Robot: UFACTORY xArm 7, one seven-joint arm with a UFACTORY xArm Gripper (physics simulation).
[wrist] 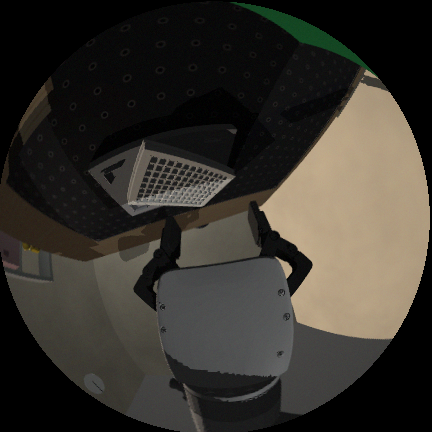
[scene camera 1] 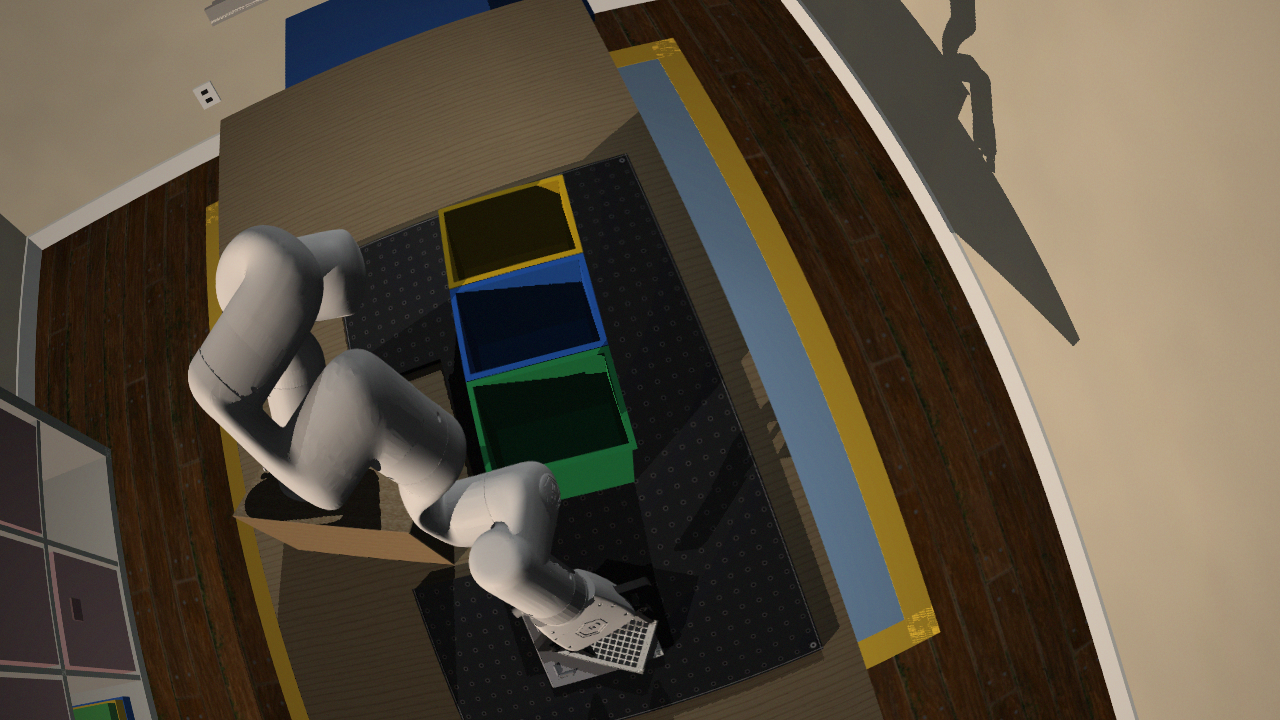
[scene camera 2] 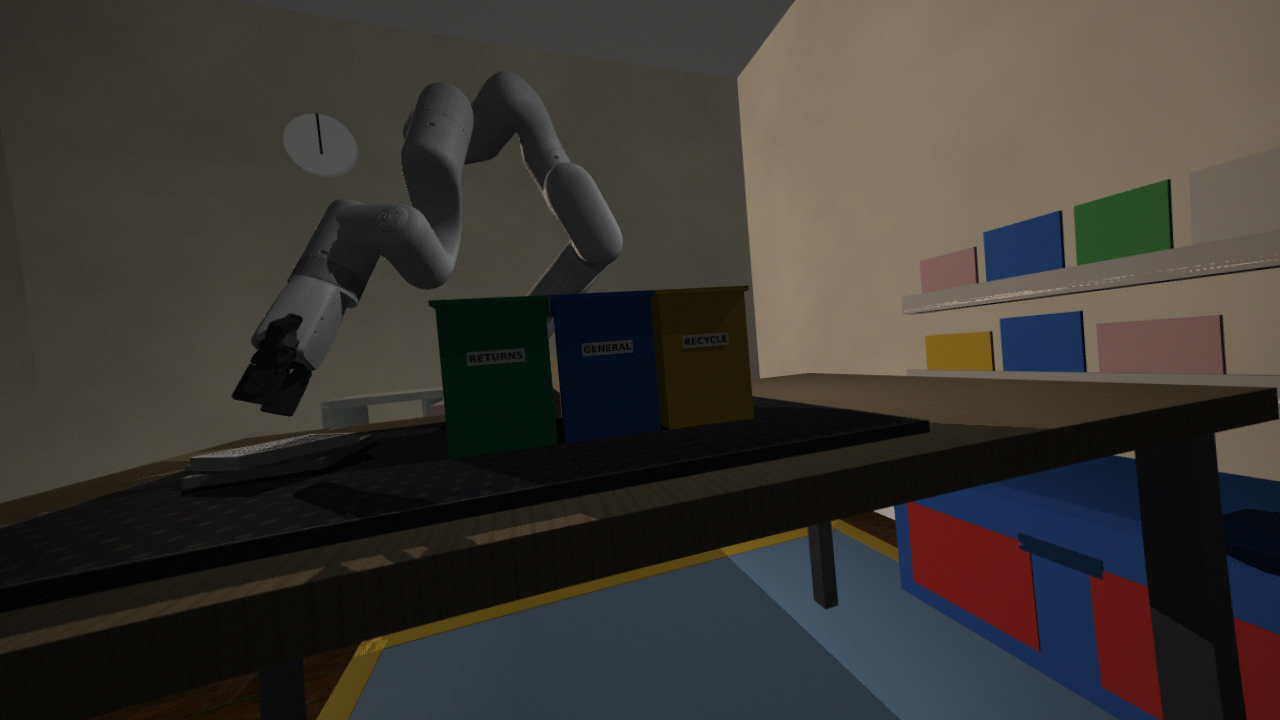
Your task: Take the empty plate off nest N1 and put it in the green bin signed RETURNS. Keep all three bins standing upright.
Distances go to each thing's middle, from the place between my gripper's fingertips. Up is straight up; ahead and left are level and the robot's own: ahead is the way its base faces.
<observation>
Right now the gridded plate (scene camera 2: 238, 459) is 5 cm below my hand and 2 cm behind it. Round my hand: blue general bin (scene camera 2: 605, 350) 40 cm to the left, 6 cm behind, 2 cm above; then green returns bin (scene camera 1: 569, 414) 27 cm to the left, 4 cm behind, 2 cm above.
</observation>
